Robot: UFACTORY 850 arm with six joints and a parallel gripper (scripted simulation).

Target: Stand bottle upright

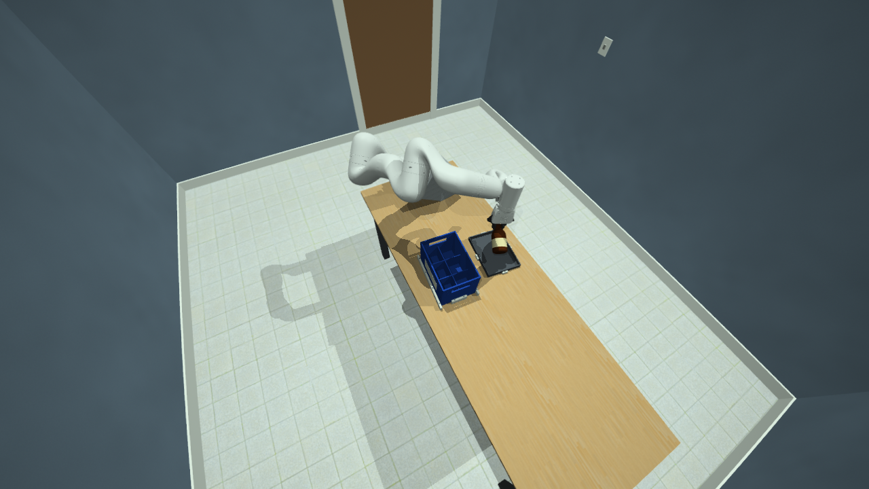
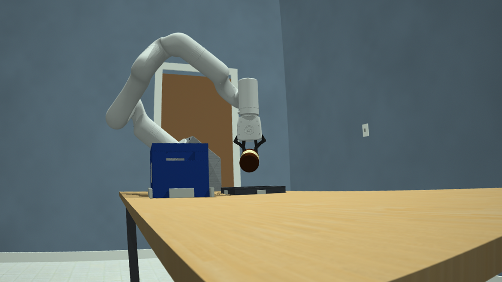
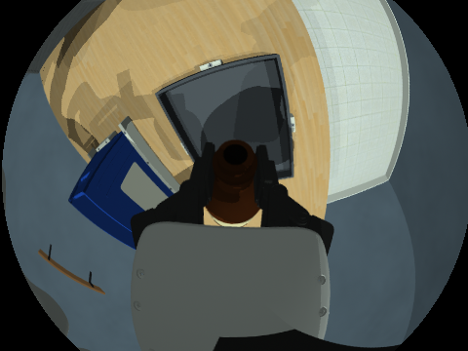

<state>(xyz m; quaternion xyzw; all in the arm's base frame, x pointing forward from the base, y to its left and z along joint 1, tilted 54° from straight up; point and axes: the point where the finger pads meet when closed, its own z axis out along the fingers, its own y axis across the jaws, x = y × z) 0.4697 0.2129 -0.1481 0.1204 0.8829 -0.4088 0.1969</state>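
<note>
The bottle lies 50 mm ahead of my hand, 20 mm to the right of it and 20 mm below it. Also, from my hand: dark tray 150 mm below, 60 mm ahead, 20 mm to the right; blue crate 320 mm to the right, 80 mm below, 80 mm ahead.
</note>
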